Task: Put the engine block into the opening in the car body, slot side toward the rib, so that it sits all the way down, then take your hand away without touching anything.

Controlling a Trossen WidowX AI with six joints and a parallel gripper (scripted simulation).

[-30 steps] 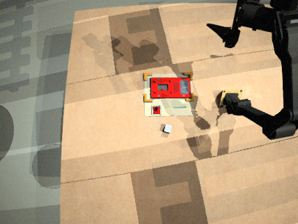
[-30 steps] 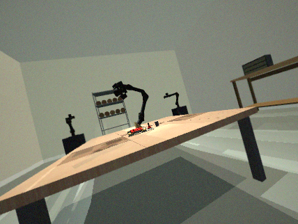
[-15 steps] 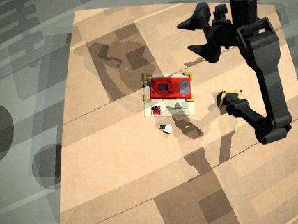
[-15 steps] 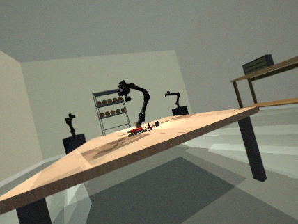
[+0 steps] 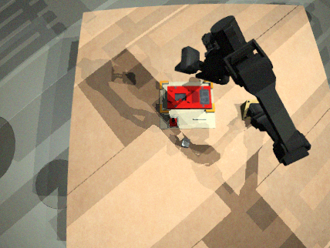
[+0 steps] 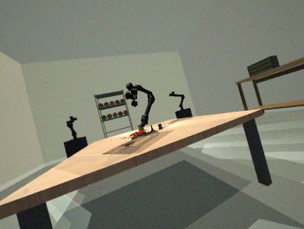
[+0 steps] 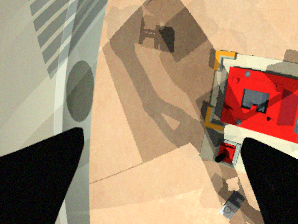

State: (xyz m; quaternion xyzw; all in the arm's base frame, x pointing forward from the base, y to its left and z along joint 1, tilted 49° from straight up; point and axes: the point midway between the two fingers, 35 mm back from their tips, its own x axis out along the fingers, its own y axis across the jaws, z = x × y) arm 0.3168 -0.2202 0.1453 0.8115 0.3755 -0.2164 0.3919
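Now: gripper tip 280 mm above the engine block, 180 mm to the right of it and 20 mm past it.
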